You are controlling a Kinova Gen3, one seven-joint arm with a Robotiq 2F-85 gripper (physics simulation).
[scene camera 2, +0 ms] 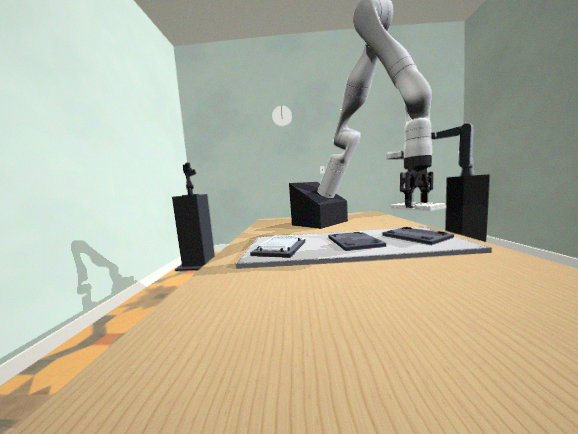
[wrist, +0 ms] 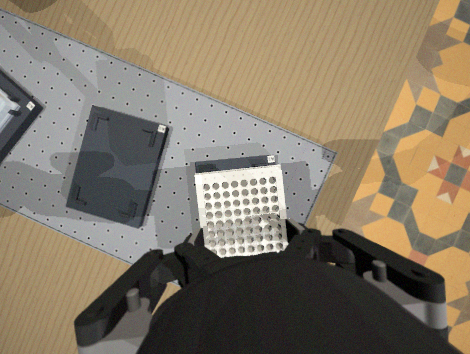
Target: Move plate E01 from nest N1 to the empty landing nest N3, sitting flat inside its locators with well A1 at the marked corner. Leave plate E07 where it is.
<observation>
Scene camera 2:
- my gripper: 416,205
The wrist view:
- my gripper: 244,233
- dark nest N1: 247,162
</observation>
